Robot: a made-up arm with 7 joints. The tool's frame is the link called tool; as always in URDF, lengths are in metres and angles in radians. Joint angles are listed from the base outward. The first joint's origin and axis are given. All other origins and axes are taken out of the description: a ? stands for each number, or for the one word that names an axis. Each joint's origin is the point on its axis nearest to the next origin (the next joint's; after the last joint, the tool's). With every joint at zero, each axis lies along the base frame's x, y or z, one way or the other. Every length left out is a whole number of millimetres.
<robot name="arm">
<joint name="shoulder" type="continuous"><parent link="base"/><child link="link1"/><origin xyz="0.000 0.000 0.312"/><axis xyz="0 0 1"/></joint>
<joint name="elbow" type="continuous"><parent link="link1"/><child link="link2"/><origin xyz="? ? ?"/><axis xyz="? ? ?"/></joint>
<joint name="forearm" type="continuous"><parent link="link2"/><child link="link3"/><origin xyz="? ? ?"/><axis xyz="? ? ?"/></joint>
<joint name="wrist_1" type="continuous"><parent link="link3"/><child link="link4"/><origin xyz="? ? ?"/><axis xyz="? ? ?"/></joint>
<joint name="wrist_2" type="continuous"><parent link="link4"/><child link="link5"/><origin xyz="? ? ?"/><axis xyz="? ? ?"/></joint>
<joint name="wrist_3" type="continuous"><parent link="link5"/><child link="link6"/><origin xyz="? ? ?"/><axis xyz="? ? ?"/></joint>
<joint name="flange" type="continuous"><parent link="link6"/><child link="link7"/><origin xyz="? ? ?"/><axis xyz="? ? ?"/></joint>
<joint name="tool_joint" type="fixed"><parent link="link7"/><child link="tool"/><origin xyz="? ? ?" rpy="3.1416 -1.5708 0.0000"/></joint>
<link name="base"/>
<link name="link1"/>
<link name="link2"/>
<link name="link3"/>
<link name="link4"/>
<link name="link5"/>
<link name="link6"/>
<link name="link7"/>
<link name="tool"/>
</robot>
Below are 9 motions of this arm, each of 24 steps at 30 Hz.
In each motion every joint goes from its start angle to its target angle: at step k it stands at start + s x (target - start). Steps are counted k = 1, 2, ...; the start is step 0. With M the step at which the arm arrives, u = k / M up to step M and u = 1 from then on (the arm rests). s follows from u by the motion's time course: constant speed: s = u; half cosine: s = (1 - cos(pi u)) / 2; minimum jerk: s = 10 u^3 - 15 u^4 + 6 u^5.
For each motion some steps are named. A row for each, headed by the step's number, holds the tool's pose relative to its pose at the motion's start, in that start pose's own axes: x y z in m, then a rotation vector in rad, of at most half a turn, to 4 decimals.
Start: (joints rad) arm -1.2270 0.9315 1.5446 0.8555 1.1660 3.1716 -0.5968
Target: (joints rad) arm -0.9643 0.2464 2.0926 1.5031 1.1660 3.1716 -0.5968
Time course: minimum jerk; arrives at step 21
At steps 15, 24:
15: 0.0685 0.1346 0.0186 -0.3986 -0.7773 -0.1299
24: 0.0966 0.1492 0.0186 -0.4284 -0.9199 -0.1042

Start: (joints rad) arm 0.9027 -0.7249 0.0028 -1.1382 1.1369 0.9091 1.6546
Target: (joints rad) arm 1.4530 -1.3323 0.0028 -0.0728 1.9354 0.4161 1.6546
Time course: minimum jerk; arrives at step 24
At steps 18, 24:
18: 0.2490 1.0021 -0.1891 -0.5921 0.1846 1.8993
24: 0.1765 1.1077 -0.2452 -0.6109 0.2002 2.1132

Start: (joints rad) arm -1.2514 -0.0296 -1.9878 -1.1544 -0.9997 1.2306 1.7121
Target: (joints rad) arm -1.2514 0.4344 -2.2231 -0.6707 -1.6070 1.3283 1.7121
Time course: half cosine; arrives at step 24
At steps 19, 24:
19: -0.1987 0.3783 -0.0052 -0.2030 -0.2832 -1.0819
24: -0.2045 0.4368 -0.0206 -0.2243 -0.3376 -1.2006

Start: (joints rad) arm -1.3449 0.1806 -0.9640 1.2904 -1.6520 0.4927 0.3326
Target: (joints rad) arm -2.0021 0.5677 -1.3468 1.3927 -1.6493 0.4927 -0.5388
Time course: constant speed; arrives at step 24
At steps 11, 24:
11: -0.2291 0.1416 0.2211 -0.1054 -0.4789 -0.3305
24: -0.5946 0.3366 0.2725 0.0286 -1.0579 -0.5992

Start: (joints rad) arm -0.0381 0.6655 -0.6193 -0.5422 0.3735 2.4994 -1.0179
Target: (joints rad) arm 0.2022 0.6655 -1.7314 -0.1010 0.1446 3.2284 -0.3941
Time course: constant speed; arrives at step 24
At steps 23, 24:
23: -0.1009 0.0080 -0.2153 0.7526 0.7241 0.3203
24: -0.1077 0.0144 -0.2219 0.8009 0.7440 0.3435

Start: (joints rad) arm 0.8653 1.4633 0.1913 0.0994 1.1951 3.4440 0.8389
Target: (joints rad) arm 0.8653 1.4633 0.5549 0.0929 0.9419 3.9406 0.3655
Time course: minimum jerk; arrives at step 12
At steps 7, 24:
7: -0.0121 -0.0146 -0.0387 0.1395 0.2823 -0.3262
24: -0.0226 -0.0205 -0.0571 0.1807 0.4507 -0.5024

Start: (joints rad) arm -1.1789 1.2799 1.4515 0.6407 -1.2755 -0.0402 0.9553
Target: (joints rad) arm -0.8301 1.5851 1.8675 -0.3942 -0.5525 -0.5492 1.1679
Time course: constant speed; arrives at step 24
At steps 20, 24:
20: 0.0777 0.6340 -0.1816 1.0150 -0.5779 0.6480
24: 0.0401 0.7434 -0.1689 1.2551 -0.6695 0.6506

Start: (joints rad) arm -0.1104 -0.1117 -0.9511 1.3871 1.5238 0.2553 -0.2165
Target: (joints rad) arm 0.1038 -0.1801 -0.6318 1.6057 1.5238 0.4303 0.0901
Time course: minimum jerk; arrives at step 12
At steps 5, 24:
5: -0.0560 0.0288 0.1076 0.0030 -0.1304 0.1782
24: -0.2106 0.0694 0.2714 -0.0778 -0.3815 0.4923

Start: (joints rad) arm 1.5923 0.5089 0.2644 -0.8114 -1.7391 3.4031 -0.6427
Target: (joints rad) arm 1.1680 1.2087 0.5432 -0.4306 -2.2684 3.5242 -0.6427
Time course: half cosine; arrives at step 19
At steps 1, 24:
1: -0.0027 0.0008 0.0014 0.0004 0.0038 -0.0014
24: -0.2848 0.2401 0.3217 -0.0565 0.5686 -0.2364

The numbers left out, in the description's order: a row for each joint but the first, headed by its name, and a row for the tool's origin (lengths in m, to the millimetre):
elbow: xyz 0.000 -0.069 0.000, axis 0 -1 0
forearm: xyz 0.000 0.000 0.428, axis 0 0 1
wrist_1: xyz 0.017 0.047 0.000, axis 0 1 0
wrist_2: xyz -0.017 0.000 0.465, axis 0 0 1
wrist_3: xyz 0.000 -0.108 0.000, axis 0 -1 0
flange: xyz 0.013 0.000 0.092, axis 1 0 0
tool: xyz 0.000 0.000 0.000

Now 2 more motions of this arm.
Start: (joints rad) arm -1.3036 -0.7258 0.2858 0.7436 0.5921 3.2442 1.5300
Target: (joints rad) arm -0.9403 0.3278 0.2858 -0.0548 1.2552 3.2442 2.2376
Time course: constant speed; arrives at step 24
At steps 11, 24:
11: -0.3550 -0.2144 0.2245 0.4685 0.3287 1.0218
24: -0.4381 -0.7485 0.4231 1.0313 0.7284 2.2967

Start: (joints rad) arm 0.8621 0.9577 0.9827 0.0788 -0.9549 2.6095 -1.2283
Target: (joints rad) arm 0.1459 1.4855 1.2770 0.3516 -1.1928 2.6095 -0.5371
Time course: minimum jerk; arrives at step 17
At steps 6, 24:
6: 0.1625 -0.0099 0.0820 0.0020 0.2044 0.2913
24: 0.7591 0.0945 0.0934 0.2443 0.8649 1.2765

